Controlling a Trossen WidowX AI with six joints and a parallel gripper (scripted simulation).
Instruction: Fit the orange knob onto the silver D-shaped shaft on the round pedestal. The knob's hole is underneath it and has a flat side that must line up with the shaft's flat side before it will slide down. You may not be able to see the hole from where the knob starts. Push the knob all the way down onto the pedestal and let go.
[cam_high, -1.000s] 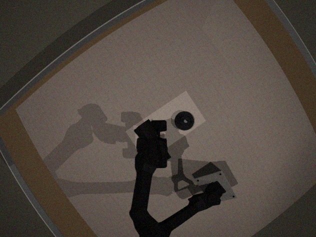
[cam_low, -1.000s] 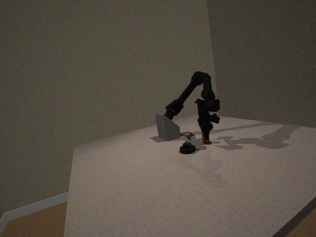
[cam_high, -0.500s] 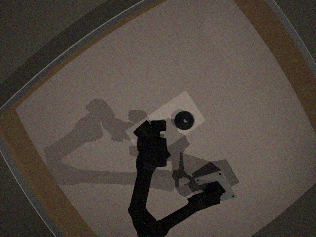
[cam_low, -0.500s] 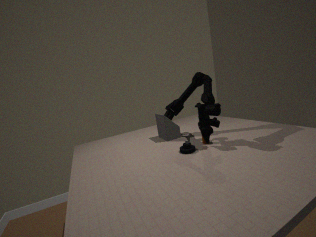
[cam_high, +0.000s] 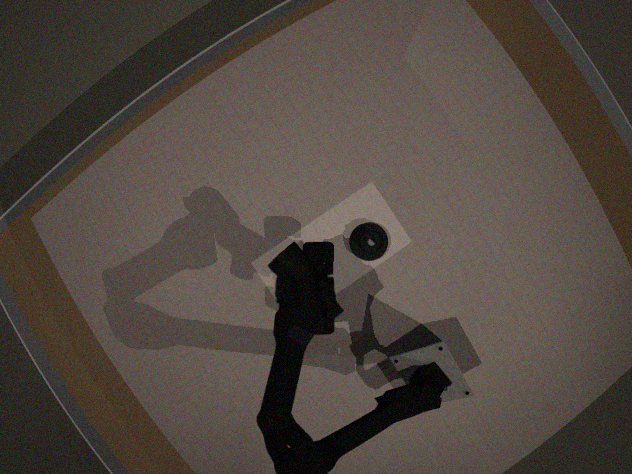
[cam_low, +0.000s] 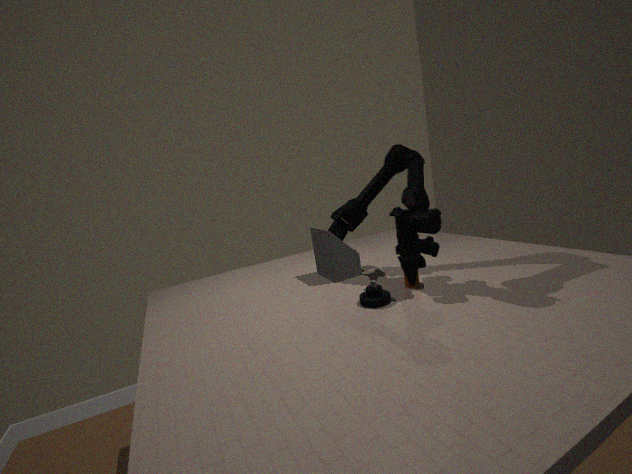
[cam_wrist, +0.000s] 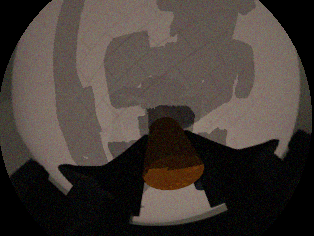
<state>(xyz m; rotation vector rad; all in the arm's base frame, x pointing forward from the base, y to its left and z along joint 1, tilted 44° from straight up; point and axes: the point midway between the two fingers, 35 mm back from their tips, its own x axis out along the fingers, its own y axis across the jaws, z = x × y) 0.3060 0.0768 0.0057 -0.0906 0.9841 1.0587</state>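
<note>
Right now my gripper tip is 140 mm to the left of the black round pedestal and 20 mm below it. Also, from my gripper tip: orange knob (30 mm above).
</note>
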